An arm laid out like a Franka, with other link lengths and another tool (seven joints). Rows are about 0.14 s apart.
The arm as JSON. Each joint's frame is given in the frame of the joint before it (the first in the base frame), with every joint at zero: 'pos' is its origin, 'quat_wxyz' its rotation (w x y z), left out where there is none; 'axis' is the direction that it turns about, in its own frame. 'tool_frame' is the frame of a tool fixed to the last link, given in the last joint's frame.
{
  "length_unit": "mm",
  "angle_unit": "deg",
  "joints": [
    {
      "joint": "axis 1",
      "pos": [
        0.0,
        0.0,
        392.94
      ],
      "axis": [
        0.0,
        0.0,
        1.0
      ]
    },
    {
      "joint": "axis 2",
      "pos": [
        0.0,
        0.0,
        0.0
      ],
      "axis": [
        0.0,
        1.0,
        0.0
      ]
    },
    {
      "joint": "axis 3",
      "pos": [
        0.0,
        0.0,
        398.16
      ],
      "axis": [
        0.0,
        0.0,
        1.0
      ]
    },
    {
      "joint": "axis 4",
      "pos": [
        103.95,
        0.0,
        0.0
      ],
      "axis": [
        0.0,
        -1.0,
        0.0
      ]
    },
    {
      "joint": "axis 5",
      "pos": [
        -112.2,
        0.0,
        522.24
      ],
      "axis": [
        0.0,
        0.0,
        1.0
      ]
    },
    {
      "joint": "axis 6",
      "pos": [
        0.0,
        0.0,
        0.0
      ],
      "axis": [
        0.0,
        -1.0,
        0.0
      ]
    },
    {
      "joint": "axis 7",
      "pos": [
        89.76,
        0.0,
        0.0
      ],
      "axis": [
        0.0,
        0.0,
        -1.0
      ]
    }
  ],
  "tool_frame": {
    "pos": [
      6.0,
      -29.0,
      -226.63
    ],
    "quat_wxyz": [
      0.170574,
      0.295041,
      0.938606,
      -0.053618
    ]
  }
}
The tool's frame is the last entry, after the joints.
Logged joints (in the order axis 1, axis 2, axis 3, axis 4, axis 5, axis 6, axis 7), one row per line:
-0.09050 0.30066 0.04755 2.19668 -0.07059 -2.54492 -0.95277
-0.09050 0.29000 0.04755 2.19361 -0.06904 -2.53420 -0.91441
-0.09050 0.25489 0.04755 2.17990 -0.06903 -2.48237 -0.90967
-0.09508 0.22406 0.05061 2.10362 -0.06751 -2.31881 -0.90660
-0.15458 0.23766 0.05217 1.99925 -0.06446 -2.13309 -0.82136
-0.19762 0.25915 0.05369 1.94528 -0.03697 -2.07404 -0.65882
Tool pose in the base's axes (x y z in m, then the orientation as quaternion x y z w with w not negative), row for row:
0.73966 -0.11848 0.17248 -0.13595 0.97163 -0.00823 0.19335
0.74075 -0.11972 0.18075 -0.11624 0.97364 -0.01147 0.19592
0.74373 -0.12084 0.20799 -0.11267 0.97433 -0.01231 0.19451
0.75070 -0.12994 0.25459 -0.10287 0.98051 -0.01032 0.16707
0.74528 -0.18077 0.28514 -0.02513 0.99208 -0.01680 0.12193
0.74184 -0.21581 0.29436 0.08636 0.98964 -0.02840 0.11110
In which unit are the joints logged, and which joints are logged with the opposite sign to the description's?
The joints are logged in radians. Opposite sign: axis 3, axis 4, axis 6.
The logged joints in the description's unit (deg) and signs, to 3 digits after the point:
-5.185 17.227 -2.724 -125.860 -4.045 145.813 -54.590
-5.185 16.616 -2.724 -125.685 -3.956 145.199 -52.392
-5.185 14.604 -2.724 -124.899 -3.955 142.229 -52.120
-5.448 12.838 -2.900 -120.529 -3.868 132.858 -51.944
-8.857 13.617 -2.989 -114.549 -3.693 122.217 -47.060
-11.323 14.848 -3.076 -111.456 -2.118 118.834 -37.748

